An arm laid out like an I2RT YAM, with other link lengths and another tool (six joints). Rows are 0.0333 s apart.
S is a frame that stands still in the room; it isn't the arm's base.
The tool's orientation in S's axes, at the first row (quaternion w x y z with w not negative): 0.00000 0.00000 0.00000 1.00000
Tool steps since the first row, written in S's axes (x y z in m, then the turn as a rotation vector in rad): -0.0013 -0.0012 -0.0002 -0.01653 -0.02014 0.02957; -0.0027 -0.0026 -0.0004 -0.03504 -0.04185 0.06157; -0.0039 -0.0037 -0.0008 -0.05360 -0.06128 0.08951; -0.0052 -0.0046 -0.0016 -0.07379 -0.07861 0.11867; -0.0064 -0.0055 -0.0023 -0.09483 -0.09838 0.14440; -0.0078 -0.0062 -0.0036 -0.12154 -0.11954 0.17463; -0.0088 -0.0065 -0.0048 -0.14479 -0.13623 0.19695; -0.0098 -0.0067 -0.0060 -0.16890 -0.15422 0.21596; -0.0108 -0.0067 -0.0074 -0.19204 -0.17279 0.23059; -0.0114 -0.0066 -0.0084 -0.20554 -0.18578 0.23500; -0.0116 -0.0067 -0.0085 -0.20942 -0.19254 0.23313; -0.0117 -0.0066 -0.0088 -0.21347 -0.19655 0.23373
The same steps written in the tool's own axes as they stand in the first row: 0.0013 0.0012 -0.0002 0.01653 0.02014 0.02957; 0.0027 0.0026 -0.0004 0.03504 0.04185 0.06157; 0.0039 0.0037 -0.0008 0.05360 0.06128 0.08951; 0.0052 0.0046 -0.0016 0.07379 0.07861 0.11867; 0.0064 0.0055 -0.0023 0.09483 0.09838 0.14440; 0.0078 0.0062 -0.0036 0.12154 0.11954 0.17463; 0.0088 0.0065 -0.0048 0.14479 0.13623 0.19695; 0.0098 0.0067 -0.0060 0.16890 0.15422 0.21596; 0.0108 0.0067 -0.0074 0.19204 0.17279 0.23059; 0.0114 0.0066 -0.0084 0.20554 0.18578 0.23500; 0.0116 0.0067 -0.0085 0.20942 0.19254 0.23313; 0.0117 0.0066 -0.0088 0.21347 0.19655 0.23373
